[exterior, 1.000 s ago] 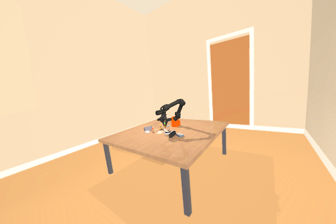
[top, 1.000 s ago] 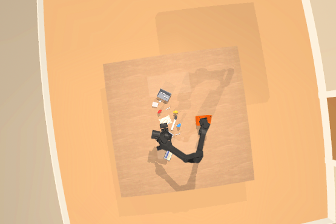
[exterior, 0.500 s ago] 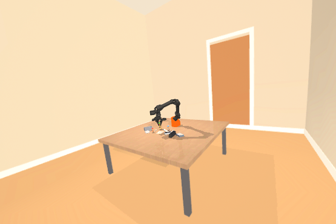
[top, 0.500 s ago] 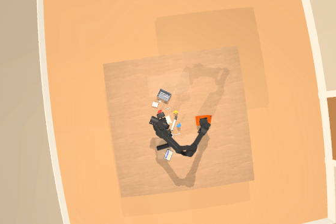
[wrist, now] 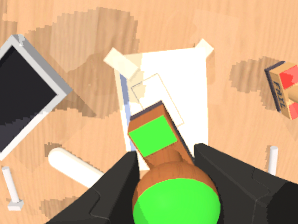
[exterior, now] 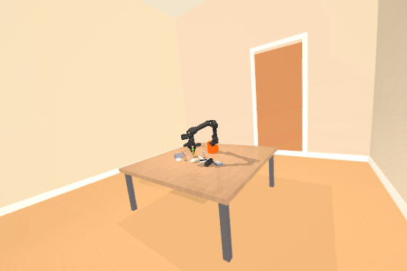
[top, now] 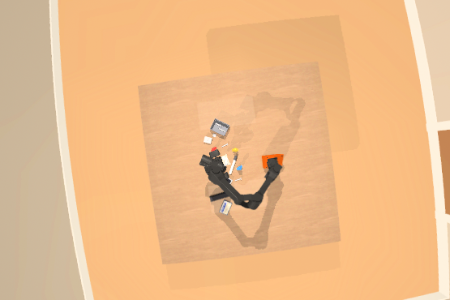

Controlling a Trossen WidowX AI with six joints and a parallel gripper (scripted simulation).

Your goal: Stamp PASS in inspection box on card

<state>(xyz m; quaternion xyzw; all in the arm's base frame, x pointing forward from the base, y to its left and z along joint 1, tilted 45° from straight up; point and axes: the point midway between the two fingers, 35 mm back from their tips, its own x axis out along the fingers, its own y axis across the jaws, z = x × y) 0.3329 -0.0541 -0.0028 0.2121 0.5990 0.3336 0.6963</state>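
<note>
Right now the white card is 9 cm below my gripper tip, 1 cm to the right of it and 1 cm behind it. Round my gripper tip: ink pad: 12 cm to the left, 8 cm below, 1 cm behind; then white cylinder: 9 cm behind, 8 cm below, 1 cm to the left; then red stamp: 10 cm to the right, 7 cm below, 2 cm ahead.
</note>
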